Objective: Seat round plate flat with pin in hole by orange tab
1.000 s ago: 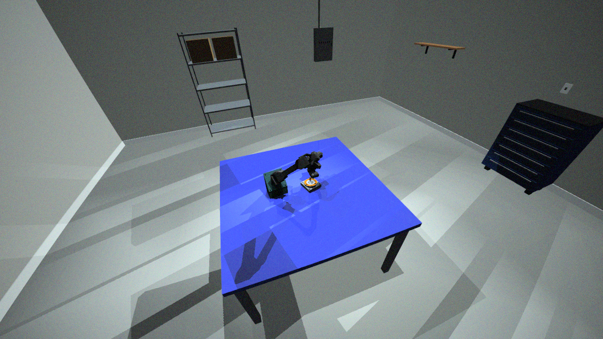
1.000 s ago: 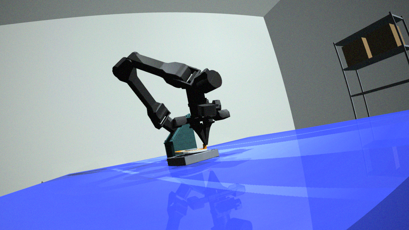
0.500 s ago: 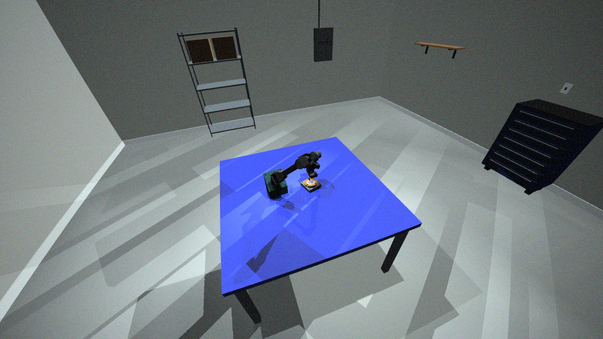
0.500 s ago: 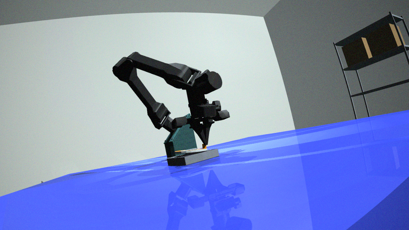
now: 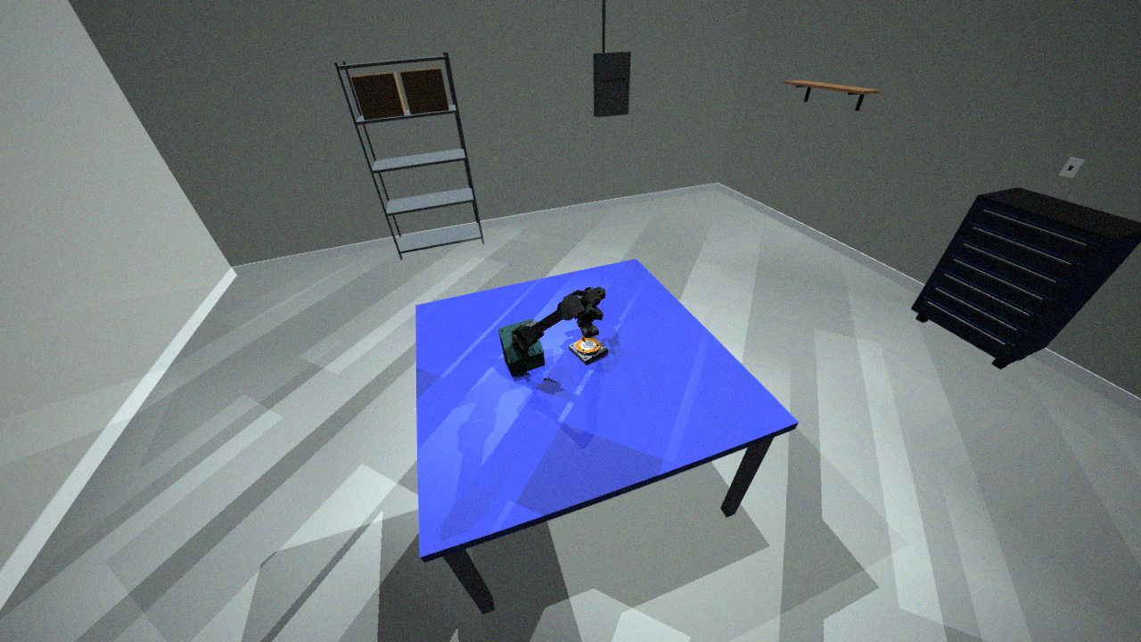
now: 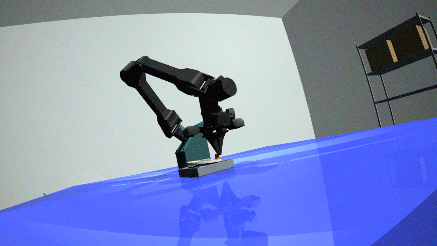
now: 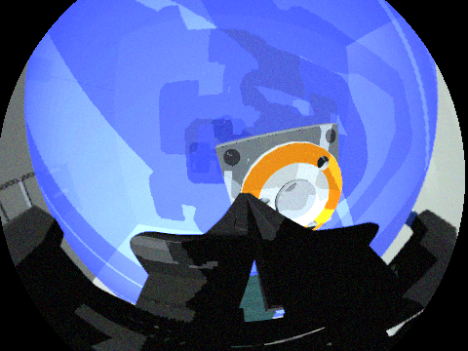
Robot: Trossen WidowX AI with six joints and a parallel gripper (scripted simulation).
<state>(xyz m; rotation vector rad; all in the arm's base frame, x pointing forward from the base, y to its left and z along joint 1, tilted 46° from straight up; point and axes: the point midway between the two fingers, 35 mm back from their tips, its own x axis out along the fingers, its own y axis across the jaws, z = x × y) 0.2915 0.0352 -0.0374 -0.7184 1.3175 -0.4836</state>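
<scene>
Now: gripper tip 10 mm past the round plate, 30 mm to the left of it and 10 mm above it. From my gripper tip the other things lie so: grey square base: 50 mm to the right, 20 mm below.
</scene>
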